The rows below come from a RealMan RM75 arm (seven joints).
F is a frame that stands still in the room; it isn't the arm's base.
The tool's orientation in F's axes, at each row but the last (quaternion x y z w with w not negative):
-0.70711 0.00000 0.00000 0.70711
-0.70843 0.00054 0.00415 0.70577
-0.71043 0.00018 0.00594 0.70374
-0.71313 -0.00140 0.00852 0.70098
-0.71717 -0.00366 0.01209 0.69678
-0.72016 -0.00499 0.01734 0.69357
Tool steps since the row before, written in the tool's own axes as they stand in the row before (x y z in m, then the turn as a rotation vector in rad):
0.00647 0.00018 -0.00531 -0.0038 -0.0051 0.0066
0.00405 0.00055 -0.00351 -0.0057 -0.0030 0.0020
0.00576 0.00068 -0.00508 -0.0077 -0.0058 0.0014
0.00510 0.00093 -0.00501 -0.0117 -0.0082 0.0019
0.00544 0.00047 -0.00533 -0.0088 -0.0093 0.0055
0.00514 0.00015 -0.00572 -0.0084 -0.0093 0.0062
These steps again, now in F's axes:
0.00647 -0.00531 -0.00018 -0.0038 0.0066 0.0051
0.00406 -0.00349 -0.00056 -0.0057 0.0020 0.0030
0.00580 -0.00504 -0.00068 -0.0077 0.0014 0.0059
0.00516 -0.00495 -0.00090 -0.0116 0.0019 0.0083
0.00555 -0.00522 -0.00038 -0.0088 0.0056 0.0092
0.00532 -0.00556 -0.00003 -0.0084 0.0063 0.0092

